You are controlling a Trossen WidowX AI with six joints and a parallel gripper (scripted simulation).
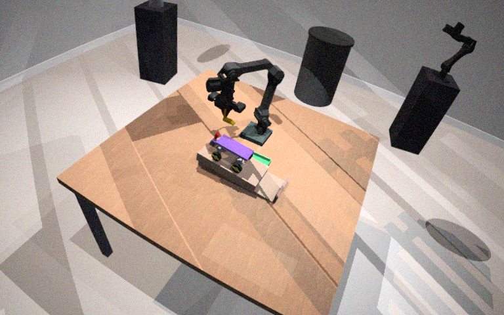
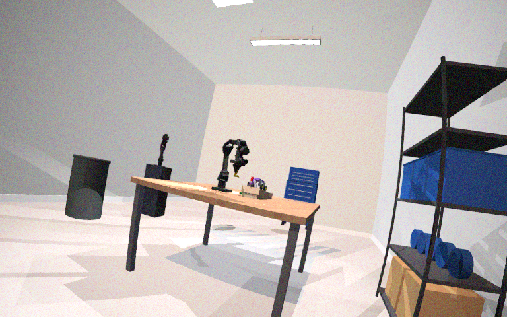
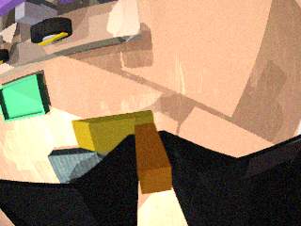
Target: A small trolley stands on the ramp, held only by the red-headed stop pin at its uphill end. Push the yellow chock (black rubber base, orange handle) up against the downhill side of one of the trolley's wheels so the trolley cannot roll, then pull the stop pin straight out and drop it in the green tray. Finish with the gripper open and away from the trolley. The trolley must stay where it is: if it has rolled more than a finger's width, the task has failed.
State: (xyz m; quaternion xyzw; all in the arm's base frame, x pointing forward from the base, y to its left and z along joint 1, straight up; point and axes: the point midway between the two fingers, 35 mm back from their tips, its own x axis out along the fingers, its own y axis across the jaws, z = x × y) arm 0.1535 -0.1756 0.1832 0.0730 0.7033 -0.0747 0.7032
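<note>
My gripper tip is 2 cm to the right of the yellow chock and 1 cm above it. Round my gripper tip: purple trolley (18 cm ahead, 11 cm to the left, 6 cm below); green tray (22 cm to the left, 18 cm below, 7 cm ahead); red-headed stop pin (13 cm ahead, 4 cm below).
</note>
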